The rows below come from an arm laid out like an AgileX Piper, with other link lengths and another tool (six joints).
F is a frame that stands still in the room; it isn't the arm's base.
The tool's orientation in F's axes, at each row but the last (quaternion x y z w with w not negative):
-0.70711, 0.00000, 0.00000, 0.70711
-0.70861, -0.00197, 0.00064, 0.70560
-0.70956, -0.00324, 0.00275, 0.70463
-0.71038, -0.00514, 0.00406, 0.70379
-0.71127, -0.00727, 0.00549, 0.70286
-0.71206, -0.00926, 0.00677, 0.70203
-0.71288, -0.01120, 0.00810, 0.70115
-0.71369, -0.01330, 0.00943, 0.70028
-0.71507, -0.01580, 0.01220, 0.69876
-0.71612, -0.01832, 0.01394, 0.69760
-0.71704, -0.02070, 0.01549, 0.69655
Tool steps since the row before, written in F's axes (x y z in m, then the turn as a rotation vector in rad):
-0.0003, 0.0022, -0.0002, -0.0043, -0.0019, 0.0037
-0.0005, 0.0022, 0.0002, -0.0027, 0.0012, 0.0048
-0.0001, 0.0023, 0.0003, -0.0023, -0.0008, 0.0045
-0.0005, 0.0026, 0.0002, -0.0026, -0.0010, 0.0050
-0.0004, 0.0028, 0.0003, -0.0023, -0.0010, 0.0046
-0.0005, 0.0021, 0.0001, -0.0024, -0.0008, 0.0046
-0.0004, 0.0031, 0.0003, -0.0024, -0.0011, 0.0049
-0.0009, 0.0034, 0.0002, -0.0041, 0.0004, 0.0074
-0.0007, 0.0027, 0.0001, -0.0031, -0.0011, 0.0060
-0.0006, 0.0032, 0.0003, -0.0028, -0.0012, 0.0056
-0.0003, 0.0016, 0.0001, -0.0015, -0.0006, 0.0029
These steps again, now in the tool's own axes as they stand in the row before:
-0.0003, 0.0002, 0.0022, -0.0043, -0.0037, -0.0019
-0.0005, -0.0002, 0.0022, -0.0027, -0.0048, 0.0012
-0.0001, -0.0003, 0.0023, -0.0023, -0.0045, -0.0008
-0.0005, -0.0002, 0.0026, -0.0026, -0.0050, -0.0010
-0.0003, -0.0003, 0.0028, -0.0023, -0.0046, -0.0010
-0.0005, -0.0001, 0.0021, -0.0024, -0.0046, -0.0008
-0.0003, -0.0004, 0.0031, -0.0024, -0.0049, -0.0011
-0.0008, -0.0003, 0.0034, -0.0040, -0.0074, 0.0004
-0.0006, -0.0002, 0.0027, -0.0031, -0.0060, -0.0011
-0.0005, -0.0004, 0.0032, -0.0028, -0.0056, -0.0012
-0.0002, -0.0001, 0.0016, -0.0015, -0.0029, -0.0006

